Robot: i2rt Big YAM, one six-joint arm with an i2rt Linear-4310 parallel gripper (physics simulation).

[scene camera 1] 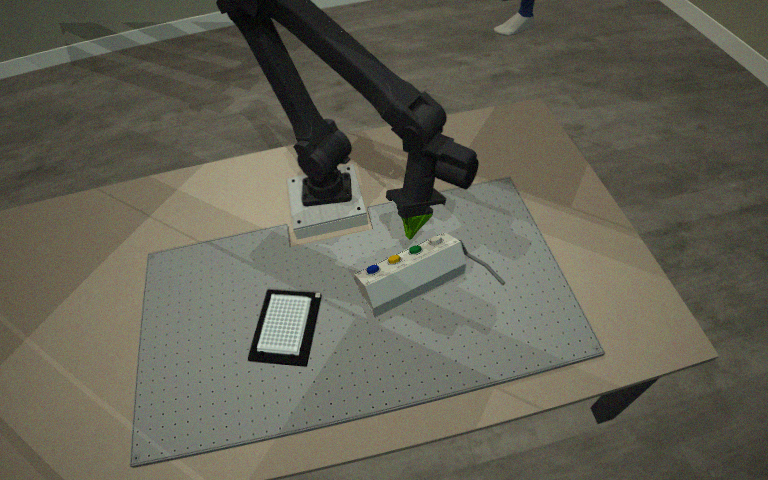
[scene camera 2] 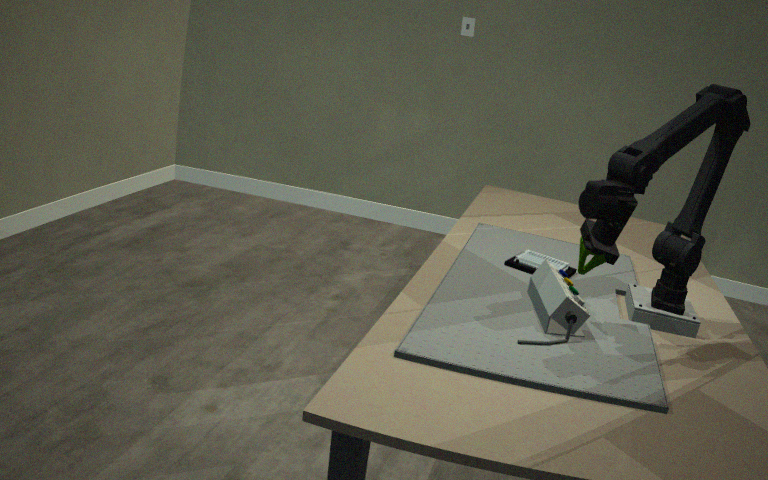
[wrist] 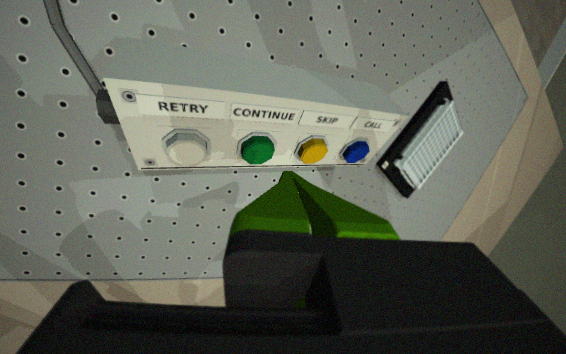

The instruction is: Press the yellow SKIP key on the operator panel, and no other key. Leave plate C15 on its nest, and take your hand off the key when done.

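Places are measured from the arm's base along level axes (x ahead, y left, z up), in metres.
Pixels of known places: gripper, fingertip midpoint: [scene camera 1: 408,237] [scene camera 2: 580,273] [wrist: 286,179]; arm's base, origin of the base link: [scene camera 1: 327,191] [scene camera 2: 666,303].
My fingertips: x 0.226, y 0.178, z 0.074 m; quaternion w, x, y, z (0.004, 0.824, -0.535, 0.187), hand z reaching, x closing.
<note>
For each thing: its middle in the pictures, then the offset to it from my fingertips. "*": a spot on its surface instead. Level surfaces: height alone.
- operator panel, body centre: [wrist: 279,118] [scene camera 1: 410,268] [scene camera 2: 558,295] dx +0.036, dy -0.001, dz -0.061 m
- yellow SKIP key, body centre: [wrist: 312,149] [scene camera 1: 394,260] [scene camera 2: 567,282] dx +0.025, dy -0.033, dz -0.039 m
- green CONTINUE key, body centre: [wrist: 257,148] [scene camera 1: 415,250] dx +0.005, dy +0.013, dz -0.039 m
- blue CALL key, body centre: [wrist: 355,150] [scene camera 1: 373,270] dx +0.044, dy -0.079, dz -0.039 m
- white RETRY key, body centre: [wrist: 187,147] [scene camera 1: 436,241] dx -0.014, dy +0.059, dz -0.039 m
- Plate C15, body centre: [wrist: 430,147] [scene camera 1: 284,323] [scene camera 2: 542,262] dx +0.123, dy -0.270, dz -0.084 m
- grey cable, surface spot: [wrist: 70,45] [scene camera 2: 552,340] [scene camera 1: 480,261] * dx +0.011, dy +0.155, dz -0.096 m
- perforated board, its level: dz -0.102 m
The operator panel [scene camera 1: 419,281] [scene camera 2: 548,294] [wrist: 225,131] is a pale sloped box with a row of keys. The yellow SKIP key [scene camera 1: 394,259] [scene camera 2: 568,281] [wrist: 313,150] sits between the green CONTINUE key [scene camera 1: 415,249] [wrist: 257,149] and the blue CALL key [scene camera 1: 372,269] [wrist: 356,151]. The white RETRY key [scene camera 1: 435,241] [wrist: 186,151] is at the cable end. My green-fingered gripper [scene camera 1: 410,237] [scene camera 2: 582,272] [wrist: 286,179] is shut and empty, its tips apart from the keys, on the arm-base side of the panel. Plate C15 [scene camera 1: 284,323] [scene camera 2: 542,260] [wrist: 434,145] lies on its black nest [scene camera 1: 312,322] [wrist: 394,178].
A grey cable [scene camera 1: 485,266] [scene camera 2: 543,342] [wrist: 70,45] leaves the panel's RETRY end and lies on the perforated board [scene camera 1: 226,407] [scene camera 2: 453,339]. The arm's base block [scene camera 1: 331,223] [scene camera 2: 662,321] stands behind the panel in scene camera 1. A person's foot [scene camera 1: 514,24] shows on the floor beyond the table.
</note>
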